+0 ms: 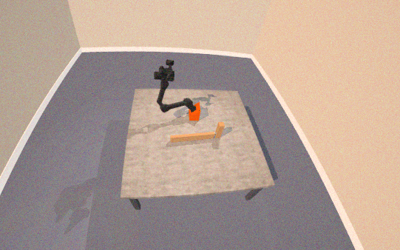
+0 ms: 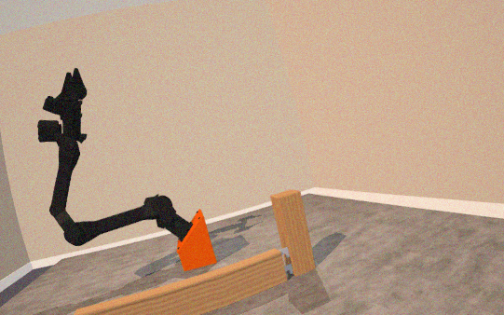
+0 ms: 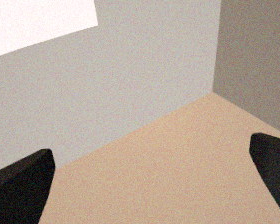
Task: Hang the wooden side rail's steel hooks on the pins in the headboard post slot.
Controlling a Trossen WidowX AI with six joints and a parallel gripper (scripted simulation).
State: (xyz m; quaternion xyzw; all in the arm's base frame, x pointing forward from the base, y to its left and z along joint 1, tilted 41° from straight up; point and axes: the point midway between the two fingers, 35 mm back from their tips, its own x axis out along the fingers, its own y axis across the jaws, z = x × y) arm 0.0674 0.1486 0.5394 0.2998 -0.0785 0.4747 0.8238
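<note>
Right now the headboard post is 240 mm ahead of my gripper tip, 440 mm to the left of it and 550 mm below it.
</note>
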